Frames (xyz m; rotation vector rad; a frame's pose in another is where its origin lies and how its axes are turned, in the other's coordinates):
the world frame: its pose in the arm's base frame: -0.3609 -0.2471 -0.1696 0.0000 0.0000 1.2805
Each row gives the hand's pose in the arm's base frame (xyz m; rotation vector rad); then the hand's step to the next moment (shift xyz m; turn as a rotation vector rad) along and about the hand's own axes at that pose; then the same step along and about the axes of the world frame.
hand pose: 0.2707 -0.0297 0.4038 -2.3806 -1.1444 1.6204
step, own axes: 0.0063 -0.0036 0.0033 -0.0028 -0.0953 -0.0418
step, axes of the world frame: 0.0039 0.0049 -0.0049 0.0737 0.0410 0.0610
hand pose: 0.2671 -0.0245 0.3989 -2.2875 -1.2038 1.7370
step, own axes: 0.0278 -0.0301 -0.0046 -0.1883 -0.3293 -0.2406
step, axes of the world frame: 0.0345 0.0214 -0.0072 0.2115 0.0603 0.3917
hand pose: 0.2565 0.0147 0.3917 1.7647 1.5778 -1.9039
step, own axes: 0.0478 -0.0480 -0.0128 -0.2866 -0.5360 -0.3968
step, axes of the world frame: 0.0432 0.0534 -0.0063 0.3572 0.1050 0.6231
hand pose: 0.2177 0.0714 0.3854 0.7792 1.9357 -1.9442
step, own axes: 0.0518 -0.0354 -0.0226 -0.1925 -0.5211 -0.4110
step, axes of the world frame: 0.0150 0.0650 0.0015 0.3662 0.1763 0.5589
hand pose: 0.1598 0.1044 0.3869 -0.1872 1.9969 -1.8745
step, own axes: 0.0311 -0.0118 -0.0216 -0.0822 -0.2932 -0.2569
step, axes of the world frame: -0.0035 0.0390 0.0062 0.2104 0.1352 0.3101
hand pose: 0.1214 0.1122 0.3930 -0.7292 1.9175 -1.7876
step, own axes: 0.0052 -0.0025 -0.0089 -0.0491 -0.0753 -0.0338
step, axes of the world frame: 0.0007 0.0100 0.0035 0.0589 -0.0074 0.0755
